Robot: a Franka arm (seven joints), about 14 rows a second.
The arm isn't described. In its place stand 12 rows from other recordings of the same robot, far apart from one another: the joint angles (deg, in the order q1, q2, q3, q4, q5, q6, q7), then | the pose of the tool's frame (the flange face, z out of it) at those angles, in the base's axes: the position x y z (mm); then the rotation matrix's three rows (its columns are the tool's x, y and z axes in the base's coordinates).
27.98, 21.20, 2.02, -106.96, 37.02, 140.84, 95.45 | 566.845 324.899 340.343; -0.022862 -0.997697 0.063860; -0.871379 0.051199 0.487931; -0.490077 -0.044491 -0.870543
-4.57, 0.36, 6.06, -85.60, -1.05, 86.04, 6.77 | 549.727 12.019 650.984; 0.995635 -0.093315 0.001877; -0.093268 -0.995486 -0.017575; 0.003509 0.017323 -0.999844
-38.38, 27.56, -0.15, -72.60, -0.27, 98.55, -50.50 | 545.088 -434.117 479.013; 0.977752 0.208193 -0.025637; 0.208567 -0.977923 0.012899; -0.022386 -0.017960 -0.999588
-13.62, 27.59, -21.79, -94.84, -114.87, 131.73, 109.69 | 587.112 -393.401 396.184; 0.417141 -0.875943 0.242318; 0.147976 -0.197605 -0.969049; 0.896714 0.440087 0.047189
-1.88, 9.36, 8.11, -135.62, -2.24, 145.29, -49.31 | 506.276 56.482 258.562; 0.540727 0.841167 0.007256; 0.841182 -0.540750 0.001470; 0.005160 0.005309 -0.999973
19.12, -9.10, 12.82, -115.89, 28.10, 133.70, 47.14 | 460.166 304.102 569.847; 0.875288 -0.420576 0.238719; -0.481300 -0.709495 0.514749; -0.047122 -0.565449 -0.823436
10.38, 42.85, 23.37, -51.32, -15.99, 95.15, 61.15 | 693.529 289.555 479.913; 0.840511 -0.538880 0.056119; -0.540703 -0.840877 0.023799; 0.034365 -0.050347 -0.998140
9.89, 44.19, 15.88, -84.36, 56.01, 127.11, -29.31 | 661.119 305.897 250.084; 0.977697 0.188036 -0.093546; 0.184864 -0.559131 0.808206; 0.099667 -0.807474 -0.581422
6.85, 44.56, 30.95, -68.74, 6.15, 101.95, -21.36 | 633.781 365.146 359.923; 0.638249 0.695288 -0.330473; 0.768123 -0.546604 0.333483; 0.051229 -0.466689 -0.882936
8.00, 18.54, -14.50, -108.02, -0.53, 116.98, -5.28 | 602.155 -61.707 329.631; 0.986312 -0.004115 -0.164840; -0.015961 -0.997376 -0.070608; -0.164117 0.072272 -0.983790
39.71, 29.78, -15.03, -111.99, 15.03, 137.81, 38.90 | 554.746 262.196 212.914; 0.912828 -0.404877 -0.053109; -0.404117 -0.914370 0.024818; -0.058610 -0.001192 -0.998280
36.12, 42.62, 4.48, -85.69, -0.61, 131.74, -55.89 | 554.277 461.963 236.037; -0.098412 0.994966 0.018930; 0.992579 0.096775 0.073627; 0.071424 0.026036 -0.997106
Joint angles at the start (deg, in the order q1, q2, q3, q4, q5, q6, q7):
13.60, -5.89, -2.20, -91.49, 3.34, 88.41, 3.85
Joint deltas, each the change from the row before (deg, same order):
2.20, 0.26, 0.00, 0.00, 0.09, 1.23, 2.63
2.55, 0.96, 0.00, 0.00, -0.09, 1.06, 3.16
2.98, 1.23, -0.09, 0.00, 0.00, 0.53, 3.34
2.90, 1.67, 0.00, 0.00, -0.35, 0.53, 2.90
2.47, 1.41, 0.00, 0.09, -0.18, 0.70, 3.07
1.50, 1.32, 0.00, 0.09, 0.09, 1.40, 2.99
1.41, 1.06, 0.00, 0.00, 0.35, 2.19, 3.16
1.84, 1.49, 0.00, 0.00, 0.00, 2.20, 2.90
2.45, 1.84, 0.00, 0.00, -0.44, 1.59, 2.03
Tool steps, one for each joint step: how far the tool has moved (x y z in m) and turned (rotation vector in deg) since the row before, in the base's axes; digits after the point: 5 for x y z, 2 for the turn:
-0.00095, 0.02040, -0.00034, 0.40, -0.73, -0.49
0.00089, 0.02443, -0.00708, 0.06, 0.12, -0.67
-0.00103, 0.02813, -0.01060, -0.12, 0.91, -0.47
-0.00050, 0.02880, -0.01500, -0.72, 1.12, -0.03
-0.00170, 0.02507, -0.01174, -0.44, 0.66, -0.63
0.00175, 0.01739, -0.00995, 0.11, 0.03, -1.56
0.00139, 0.01707, -0.00700, 0.81, -0.67, -1.88
0.00050, 0.02149, -0.01149, 0.34, -0.44, -1.17
-0.00335, 0.02671, -0.01640, -0.52, 0.10, 0.39

